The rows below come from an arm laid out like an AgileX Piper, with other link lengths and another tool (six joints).
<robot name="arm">
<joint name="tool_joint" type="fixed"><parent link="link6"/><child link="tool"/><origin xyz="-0.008 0.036 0.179" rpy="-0.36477 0 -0.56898"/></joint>
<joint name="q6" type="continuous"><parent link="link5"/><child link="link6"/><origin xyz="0 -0.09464 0" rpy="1.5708 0 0"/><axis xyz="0 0 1"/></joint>
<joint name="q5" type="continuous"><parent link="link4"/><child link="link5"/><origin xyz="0 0 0" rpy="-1.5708 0 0"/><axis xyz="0 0 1"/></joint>
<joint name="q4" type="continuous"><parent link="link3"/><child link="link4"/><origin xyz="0.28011 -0.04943 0" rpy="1.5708 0 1.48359"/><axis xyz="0 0 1"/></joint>
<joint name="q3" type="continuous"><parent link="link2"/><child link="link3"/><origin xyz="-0.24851 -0.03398 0"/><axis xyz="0 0 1"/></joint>
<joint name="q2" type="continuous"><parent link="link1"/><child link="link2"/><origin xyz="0 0 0" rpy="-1.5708 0 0"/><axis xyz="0 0 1"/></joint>
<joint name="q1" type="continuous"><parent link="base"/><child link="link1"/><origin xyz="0 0 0.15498"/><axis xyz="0 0 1"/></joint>
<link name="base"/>
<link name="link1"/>
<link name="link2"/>
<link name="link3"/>
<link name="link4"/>
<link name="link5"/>
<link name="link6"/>
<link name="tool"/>
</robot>
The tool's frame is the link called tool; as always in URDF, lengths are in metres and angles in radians. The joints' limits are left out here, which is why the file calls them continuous.
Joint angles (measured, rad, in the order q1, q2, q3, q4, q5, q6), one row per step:
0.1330 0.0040 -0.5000 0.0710 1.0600 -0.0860
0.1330 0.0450 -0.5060 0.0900 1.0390 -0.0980
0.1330 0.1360 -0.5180 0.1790 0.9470 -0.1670
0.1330 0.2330 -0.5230 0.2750 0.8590 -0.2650
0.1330 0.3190 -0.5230 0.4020 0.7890 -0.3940
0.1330 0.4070 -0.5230 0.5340 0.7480 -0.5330
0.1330 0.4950 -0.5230 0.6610 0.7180 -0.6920
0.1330 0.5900 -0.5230 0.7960 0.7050 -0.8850
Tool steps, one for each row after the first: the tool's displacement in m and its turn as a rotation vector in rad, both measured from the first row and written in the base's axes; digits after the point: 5 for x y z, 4 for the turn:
0.00470 0.00490 -0.00061 0.0045 0.0140 0.0143
0.01798 0.02496 0.00934 0.0292 -0.0028 0.0787
0.03192 0.04341 0.01301 0.0397 -0.0120 0.1436
0.04152 0.06401 0.01466 0.0562 -0.0209 0.2189
0.04815 0.08307 0.01037 0.0713 -0.0106 0.2920
0.05426 0.09904 0.00338 0.0691 -0.0046 0.3634
0.05834 0.11492 -0.00765 0.0523 0.0006 0.4477

